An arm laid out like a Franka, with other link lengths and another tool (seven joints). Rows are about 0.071 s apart.
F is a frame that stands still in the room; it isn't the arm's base.
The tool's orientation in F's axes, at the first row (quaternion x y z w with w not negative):
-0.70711 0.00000 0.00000 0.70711
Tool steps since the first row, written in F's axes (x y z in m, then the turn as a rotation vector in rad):
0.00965 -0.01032 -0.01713 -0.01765 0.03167 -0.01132
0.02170 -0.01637 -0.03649 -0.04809 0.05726 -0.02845
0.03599 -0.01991 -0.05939 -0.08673 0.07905 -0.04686
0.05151 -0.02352 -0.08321 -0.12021 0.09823 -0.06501
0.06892 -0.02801 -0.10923 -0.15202 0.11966 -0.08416
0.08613 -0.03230 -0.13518 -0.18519 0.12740 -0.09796
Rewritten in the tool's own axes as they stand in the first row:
0.00965 0.01713 -0.01032 -0.01765 0.01132 0.03167
0.02170 0.03649 -0.01637 -0.04809 0.02845 0.05726
0.03599 0.05939 -0.01991 -0.08673 0.04686 0.07905
0.05151 0.08321 -0.02352 -0.12021 0.06501 0.09823
0.06892 0.10923 -0.02801 -0.15202 0.08416 0.11966
0.08613 0.13518 -0.03230 -0.18519 0.09796 0.12740

